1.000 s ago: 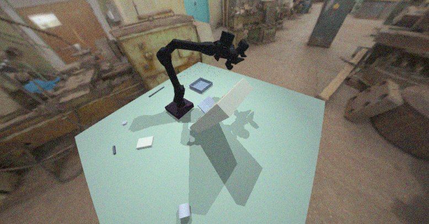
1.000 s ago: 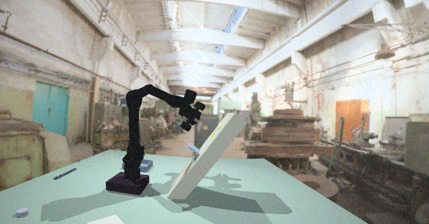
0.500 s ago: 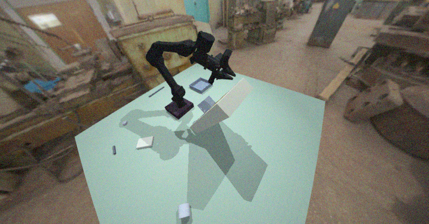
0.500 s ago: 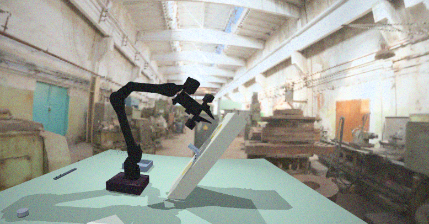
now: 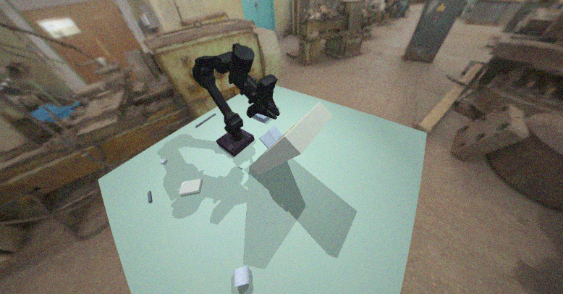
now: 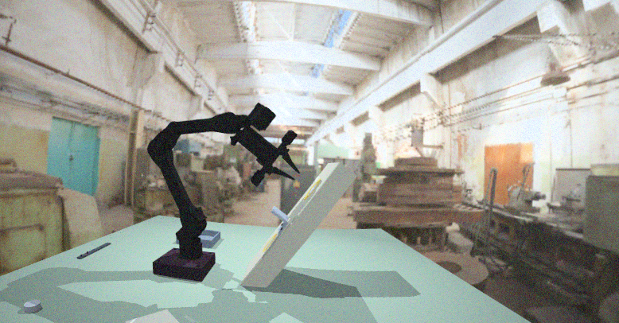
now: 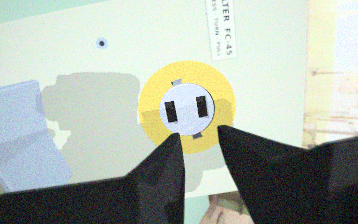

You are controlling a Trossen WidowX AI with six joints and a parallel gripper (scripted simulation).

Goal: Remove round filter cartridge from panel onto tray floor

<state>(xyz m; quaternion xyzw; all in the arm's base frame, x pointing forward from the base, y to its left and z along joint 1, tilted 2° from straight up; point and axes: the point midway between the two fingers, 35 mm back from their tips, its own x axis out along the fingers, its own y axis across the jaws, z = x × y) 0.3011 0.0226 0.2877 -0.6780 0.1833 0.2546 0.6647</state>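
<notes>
Right now my gripper tip is 6 cm short of the round filter cartridge and 5 cm above it. Also, from my gripper tip: white card (36 cm to the right, 30 cm below, 26 cm behind).
</notes>
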